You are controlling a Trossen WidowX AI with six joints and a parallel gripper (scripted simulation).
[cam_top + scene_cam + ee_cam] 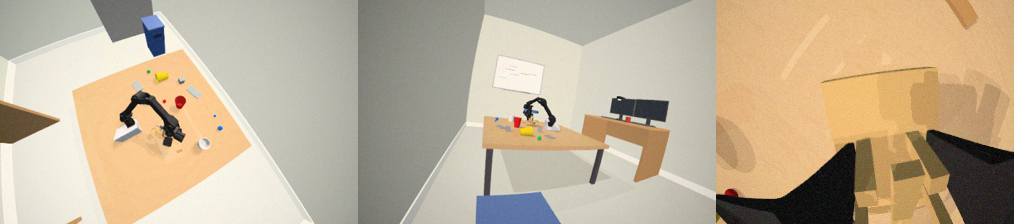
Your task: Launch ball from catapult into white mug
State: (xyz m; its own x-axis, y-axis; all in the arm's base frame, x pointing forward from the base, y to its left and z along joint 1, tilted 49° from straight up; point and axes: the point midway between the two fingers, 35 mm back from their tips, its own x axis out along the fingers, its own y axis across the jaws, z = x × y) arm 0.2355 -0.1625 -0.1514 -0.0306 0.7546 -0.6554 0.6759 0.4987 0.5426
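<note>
My gripper tip is now 11 cm short of the red ball, 30 cm to the right of it and 5 cm above it. Also, from my gripper tip: white mug (20 cm ahead, 20 cm to the right, 4 cm below); tan wooden catapult (4 cm behind, 6 cm to the left, 2 cm above); small wooden block (1 cm ahead, 15 cm to the right, 6 cm below).
</note>
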